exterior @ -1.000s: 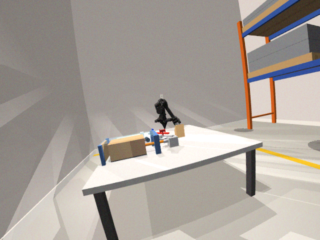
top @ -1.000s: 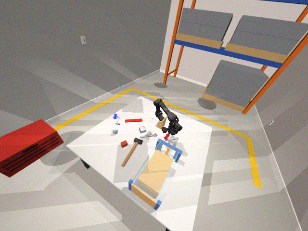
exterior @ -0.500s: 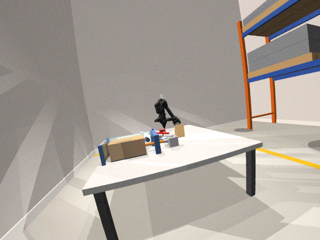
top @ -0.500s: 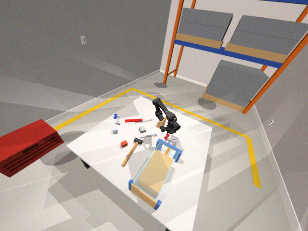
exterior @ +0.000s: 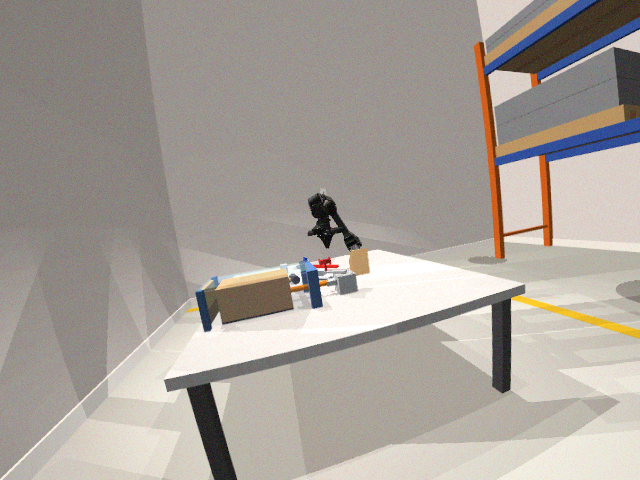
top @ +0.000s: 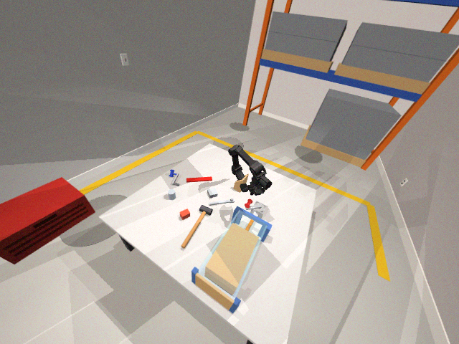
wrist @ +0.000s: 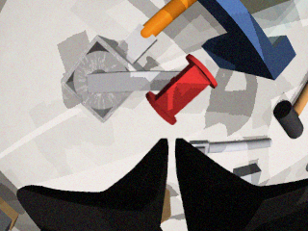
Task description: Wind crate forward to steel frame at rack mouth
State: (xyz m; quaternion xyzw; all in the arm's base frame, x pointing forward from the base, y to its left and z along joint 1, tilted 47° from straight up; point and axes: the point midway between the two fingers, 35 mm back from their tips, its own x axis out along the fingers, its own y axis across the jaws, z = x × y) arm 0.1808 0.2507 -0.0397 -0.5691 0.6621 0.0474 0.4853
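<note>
Now: the red knob 80 mm below my gripper tip, 20 mm ahead of it and 10 mm to the left of it. Round my gripper tip: grey hand winch: 180 mm below, 70 mm behind, 60 mm to the left; frame: 110 mm below, 100 mm to the left, 100 mm ahead; red-knobbed winch handle: 110 mm below, 30 mm to the left, 10 mm behind.
</note>
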